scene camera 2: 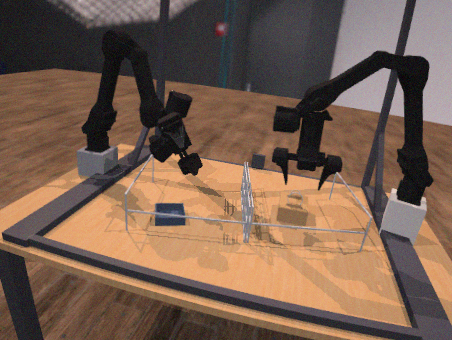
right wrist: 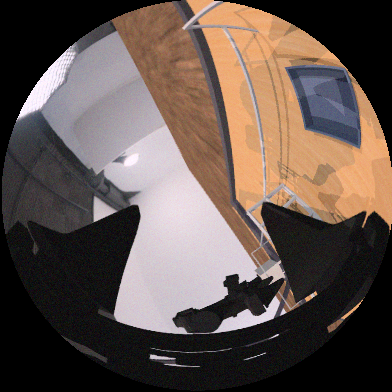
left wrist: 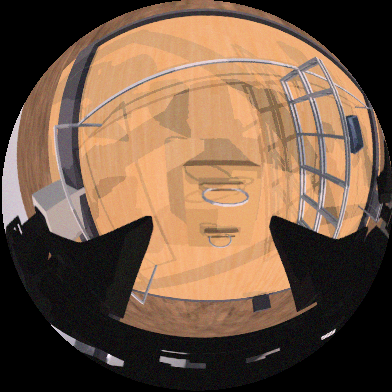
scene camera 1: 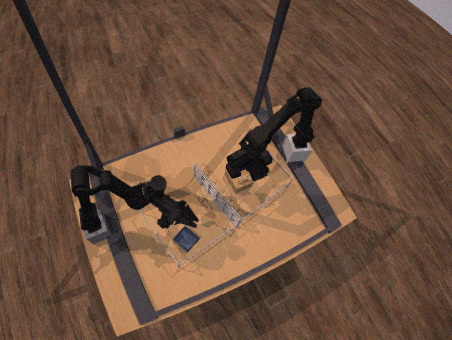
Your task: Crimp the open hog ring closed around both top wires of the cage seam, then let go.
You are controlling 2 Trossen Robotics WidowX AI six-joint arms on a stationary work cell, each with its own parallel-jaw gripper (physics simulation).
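Places are measured from the left arm's base along level axes (x left, y back, z up), in metres.
Where they show: left gripper, between the fingertips: [scene camera 2: 302,187] [right wrist: 277,277] [left wrist: 213,222] [scene camera 1: 246,172]; right gripper, between the fingertips: [scene camera 2: 189,162] [right wrist: 201,209] [scene camera 1: 197,224]; left arm's base, origin of its link: [scene camera 2: 408,198] [right wrist: 261,279] [left wrist: 43,223] [scene camera 1: 299,142]; right arm's base, origin of its link: [scene camera 2: 97,148] [scene camera 1: 93,224].
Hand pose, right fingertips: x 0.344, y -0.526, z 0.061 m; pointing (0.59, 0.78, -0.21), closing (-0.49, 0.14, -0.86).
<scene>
Things, the pixels of their top centre, and the offset from my right fingertips.
- tan block, centre of its top: [left wrist: 222,214] [scene camera 2: 294,199] [scene camera 1: 239,174] dx -0.238, dy +0.220, dz -0.124 m
- larger open-looking ring, centre of its top: [left wrist: 228,204] dx -0.210, dy +0.229, dz -0.088 m
- smaller ring, centre of its top: [left wrist: 220,246] dx -0.268, dy +0.212, dz -0.105 m
- blue tray, centre of its top: [right wrist: 325,100] [left wrist: 356,133] [scene camera 2: 169,210] [scene camera 1: 186,238] dx +0.009, dy -0.048, dz -0.152 m
Two upright wire panels [scene camera 1: 217,196] [scene camera 2: 246,200] stand side by side at the cage's middle seam; no ring can be made out on their top wires. A tan block [scene camera 1: 241,186] [scene camera 2: 292,216] [left wrist: 245,220] lies to the right of the seam in the scene views. A larger open-looking ring [left wrist: 225,205] and a smaller ring [left wrist: 220,247] stand over slots in it. My left gripper [scene camera 2: 303,186] [left wrist: 213,222] is open and empty above the block, its fingers on either side of the rings in the wrist view. My right gripper [scene camera 2: 191,169] [right wrist: 201,209] is open and empty, left of the seam.
A blue tray [scene camera 1: 186,239] [scene camera 2: 170,214] [left wrist: 354,134] [right wrist: 327,105] lies left of the seam in the scene views. Thin cage rails [scene camera 2: 310,228] run low along the near side, out to both sides. Dark posts [scene camera 1: 270,55] rise at the table's back corners.
</scene>
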